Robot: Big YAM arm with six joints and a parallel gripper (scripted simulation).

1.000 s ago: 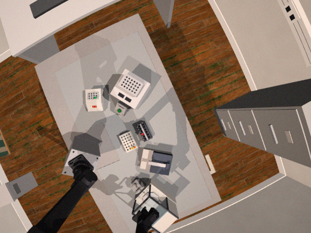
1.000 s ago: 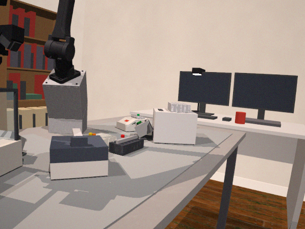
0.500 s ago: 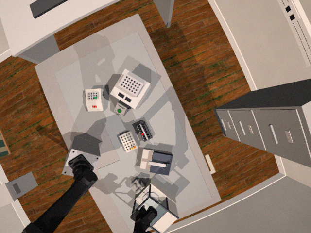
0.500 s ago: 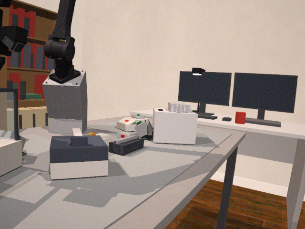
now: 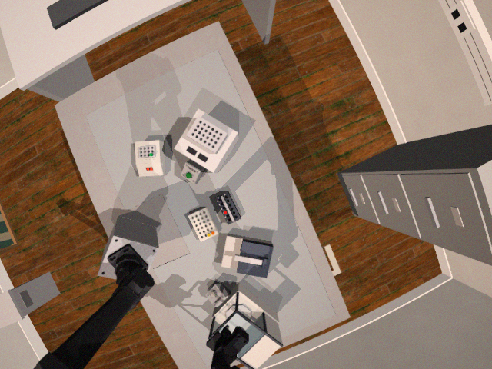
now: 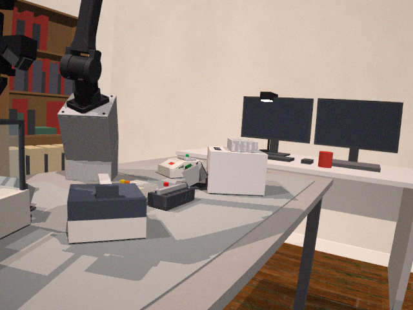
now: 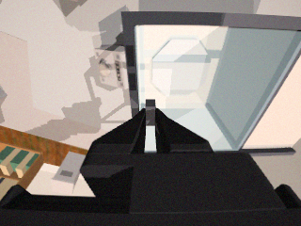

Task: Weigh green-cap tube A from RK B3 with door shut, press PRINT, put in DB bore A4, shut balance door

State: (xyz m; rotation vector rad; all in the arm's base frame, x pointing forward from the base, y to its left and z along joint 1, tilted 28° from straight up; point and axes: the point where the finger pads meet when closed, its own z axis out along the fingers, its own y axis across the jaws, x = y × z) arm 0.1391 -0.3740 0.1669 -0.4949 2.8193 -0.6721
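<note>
Right now my hand is 30 mm to the left of the tinted glass pane, 10 mm short of it and 10 mm above it. Round my hand: spectrophotometer 190 mm ahead, 160 mm below, 150 mm to the left; then white print key 150 mm below, 90 mm to the left, 30 mm behind; then pale pan 140 mm below, 60 mm to the right, 20 mm ahead.
</note>
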